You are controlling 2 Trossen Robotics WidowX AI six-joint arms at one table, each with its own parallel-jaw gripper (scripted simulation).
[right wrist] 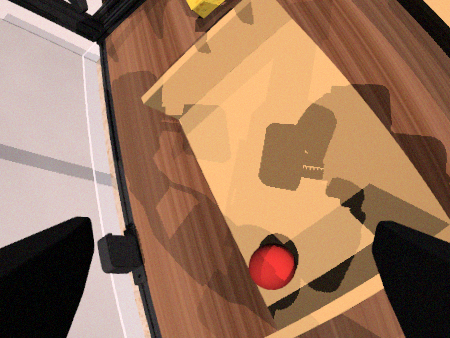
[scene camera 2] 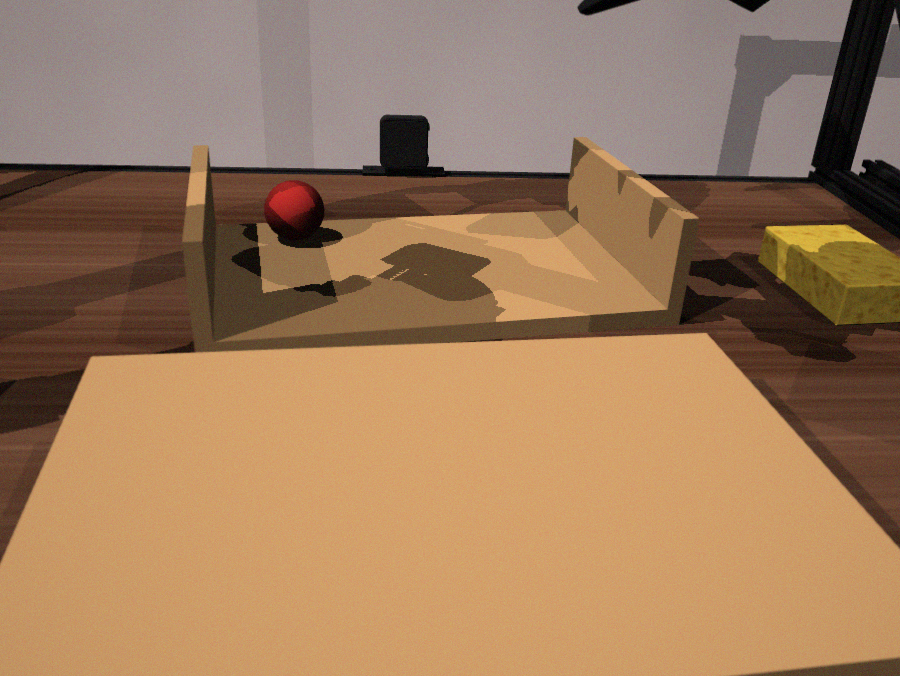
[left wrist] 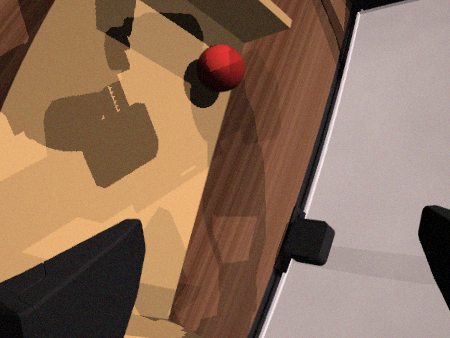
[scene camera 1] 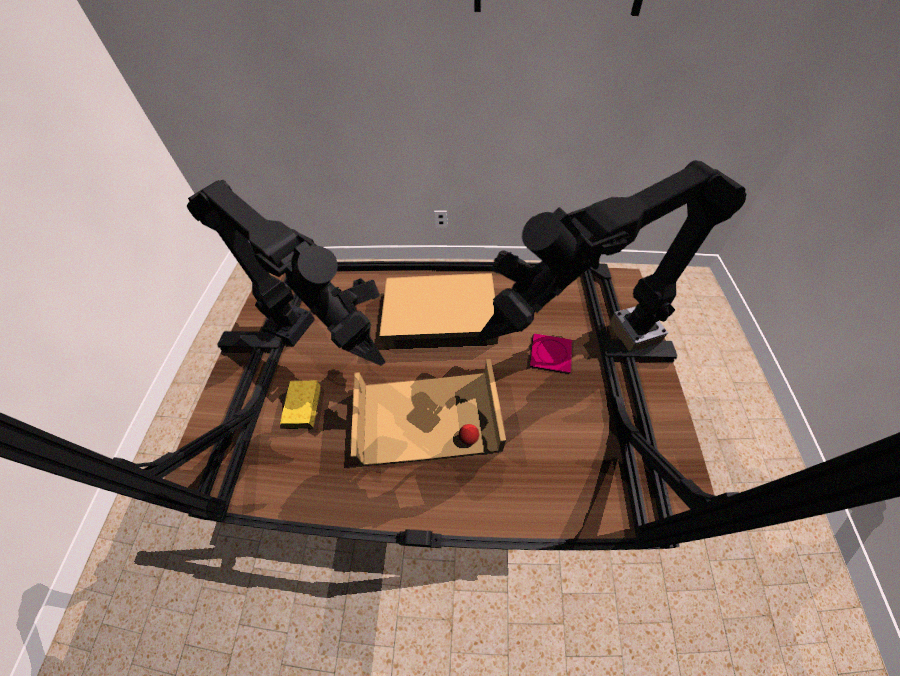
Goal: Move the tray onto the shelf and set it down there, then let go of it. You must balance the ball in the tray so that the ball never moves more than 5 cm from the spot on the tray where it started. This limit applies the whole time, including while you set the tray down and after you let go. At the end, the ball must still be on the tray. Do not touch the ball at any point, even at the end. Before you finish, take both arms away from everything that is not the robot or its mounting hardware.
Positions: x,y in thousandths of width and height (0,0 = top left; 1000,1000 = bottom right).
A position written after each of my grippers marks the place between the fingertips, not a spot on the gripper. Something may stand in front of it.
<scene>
my right gripper: right wrist 528,703; scene camera 1 539,493; not seen in scene camera 2 (out of frame); not seen in the left wrist view (out of frame)
magenta square object: scene camera 1 612,523; not seen in the right wrist view (out of frame); not seen in scene camera 2 (out of frame); not seen in the left wrist view (out of frame)
</scene>
